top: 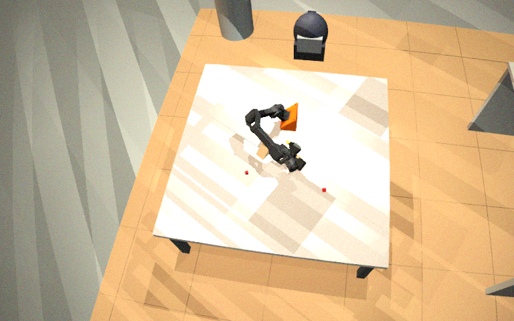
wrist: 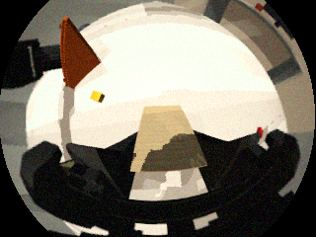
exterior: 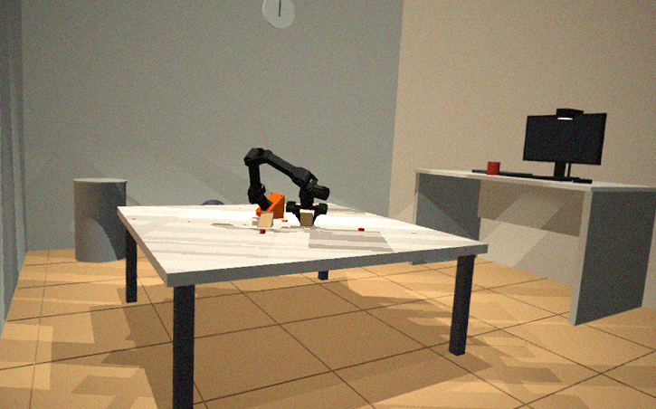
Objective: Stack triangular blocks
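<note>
Right now my gripper tip is 10 mm below the tan triangular block and 10 mm short of it. The rest, counted from my gripper tip: small yellow cube 120 mm behind, 60 mm to the right, 10 mm below.
</note>
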